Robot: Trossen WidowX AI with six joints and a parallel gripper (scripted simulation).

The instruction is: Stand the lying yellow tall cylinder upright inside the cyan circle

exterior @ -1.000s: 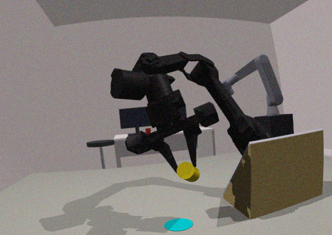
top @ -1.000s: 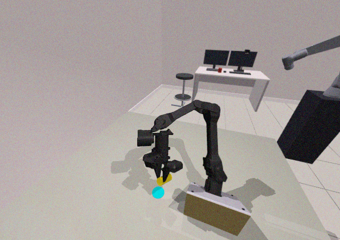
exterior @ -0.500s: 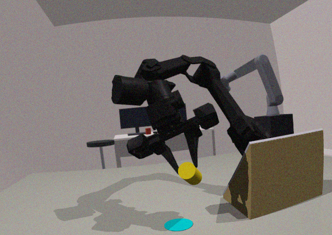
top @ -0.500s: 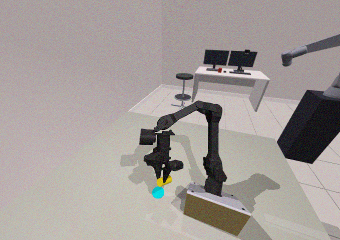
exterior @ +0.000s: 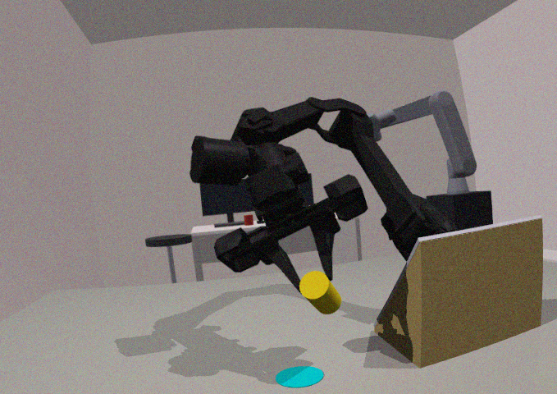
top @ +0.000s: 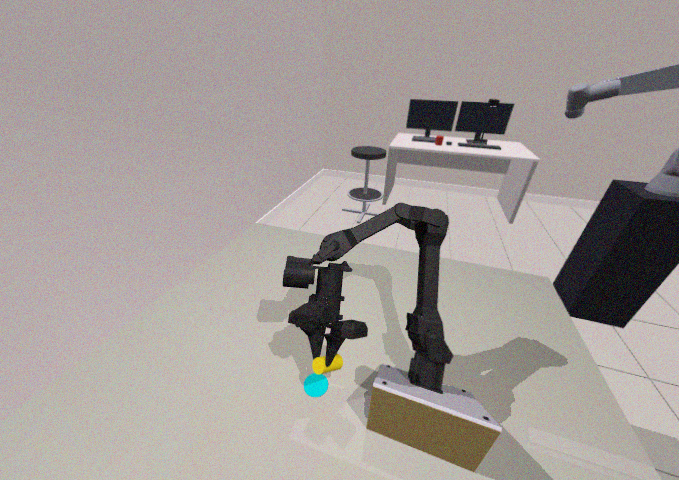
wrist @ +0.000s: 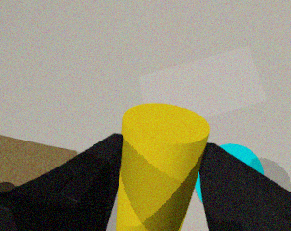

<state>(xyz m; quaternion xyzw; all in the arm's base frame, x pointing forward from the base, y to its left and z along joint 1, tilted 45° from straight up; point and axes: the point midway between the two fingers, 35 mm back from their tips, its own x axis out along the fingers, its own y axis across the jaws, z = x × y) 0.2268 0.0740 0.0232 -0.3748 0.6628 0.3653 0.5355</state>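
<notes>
Now: the cyan circle 12 cm below my gripper tip, 2 cm to the right of it and 2 cm ahead of it. The rest, counted from my gripper tip: yellow tall cylinder (1 cm to the right, 1 cm below, 1 cm behind).
</notes>
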